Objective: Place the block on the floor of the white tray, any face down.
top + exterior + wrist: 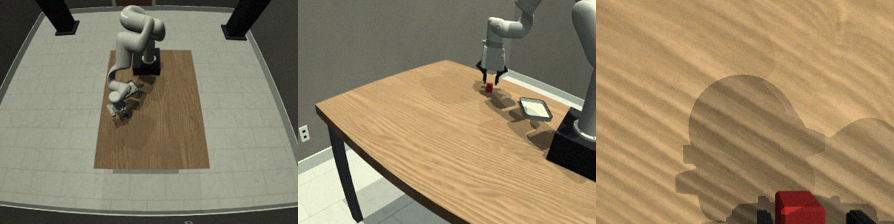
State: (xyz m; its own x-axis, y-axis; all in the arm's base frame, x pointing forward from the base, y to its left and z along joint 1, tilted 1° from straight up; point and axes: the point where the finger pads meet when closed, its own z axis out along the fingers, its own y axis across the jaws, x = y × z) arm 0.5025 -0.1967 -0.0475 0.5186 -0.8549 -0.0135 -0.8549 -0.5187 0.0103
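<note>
Now: the small red block 4 cm below my hand. The rest, counted from my hand: white tray (24 cm behind, 5 cm below).
</note>
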